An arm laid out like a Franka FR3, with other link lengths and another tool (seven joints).
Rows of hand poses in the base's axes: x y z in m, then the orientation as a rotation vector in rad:
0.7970, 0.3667, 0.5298, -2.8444, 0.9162, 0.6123
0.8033, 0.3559, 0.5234, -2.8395, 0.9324, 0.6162
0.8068, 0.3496, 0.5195, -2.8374, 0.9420, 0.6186
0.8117, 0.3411, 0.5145, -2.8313, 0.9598, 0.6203
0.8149, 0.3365, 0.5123, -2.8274, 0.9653, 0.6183
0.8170, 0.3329, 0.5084, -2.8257, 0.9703, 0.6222
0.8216, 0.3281, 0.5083, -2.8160, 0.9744, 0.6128
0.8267, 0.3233, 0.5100, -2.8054, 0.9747, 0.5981
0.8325, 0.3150, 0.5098, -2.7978, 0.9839, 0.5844
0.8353, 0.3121, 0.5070, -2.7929, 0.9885, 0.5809
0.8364, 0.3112, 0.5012, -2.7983, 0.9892, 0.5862
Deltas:
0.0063, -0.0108, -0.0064, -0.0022, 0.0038, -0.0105
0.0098, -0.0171, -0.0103, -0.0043, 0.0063, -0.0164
0.0147, -0.0256, -0.0153, -0.0063, 0.0087, -0.0284
0.0179, -0.0302, -0.0175, -0.0053, 0.0075, -0.0330
0.0200, -0.0338, -0.0214, -0.0058, 0.0105, -0.0361
0.0246, -0.0386, -0.0215, 0.0007, 0.0034, -0.0428
0.0297, -0.0434, -0.0198, 0.0095, -0.0079, -0.0481
0.0355, -0.0517, -0.0200, 0.0119, -0.0170, -0.0571
0.0383, -0.0546, -0.0228, 0.0141, -0.0195, -0.0618
0.0394, -0.0555, -0.0286, 0.0092, -0.0151, -0.0597

